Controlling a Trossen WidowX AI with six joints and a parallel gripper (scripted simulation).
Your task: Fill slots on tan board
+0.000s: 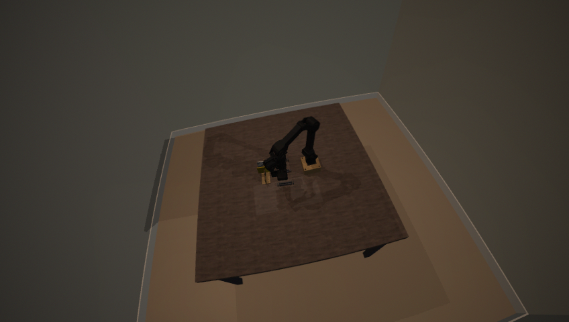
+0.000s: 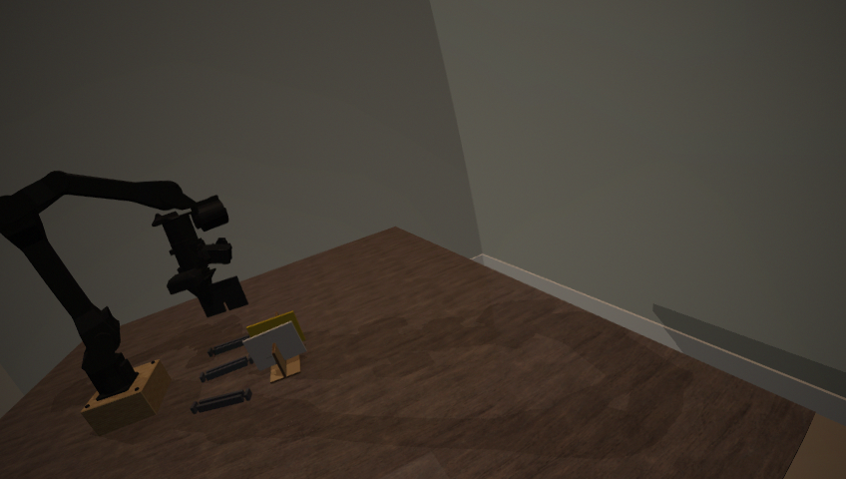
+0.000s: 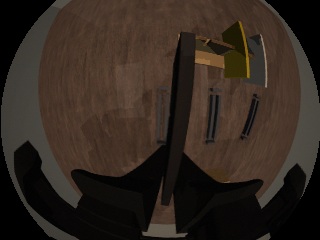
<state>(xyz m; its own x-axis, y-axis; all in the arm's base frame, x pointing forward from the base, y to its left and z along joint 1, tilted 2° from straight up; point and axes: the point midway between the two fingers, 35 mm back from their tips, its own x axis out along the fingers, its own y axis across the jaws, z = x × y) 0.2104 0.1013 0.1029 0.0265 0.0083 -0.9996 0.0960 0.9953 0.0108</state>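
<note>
Now: gripper tip 130 mm short of the yellow board, 110 mm to the left of it and 80 mm above it. The rest, counted from my gripper tip: tan board: 130 mm ahead, 110 mm to the right, 100 mm below; then dark board: 30 mm ahead.
</note>
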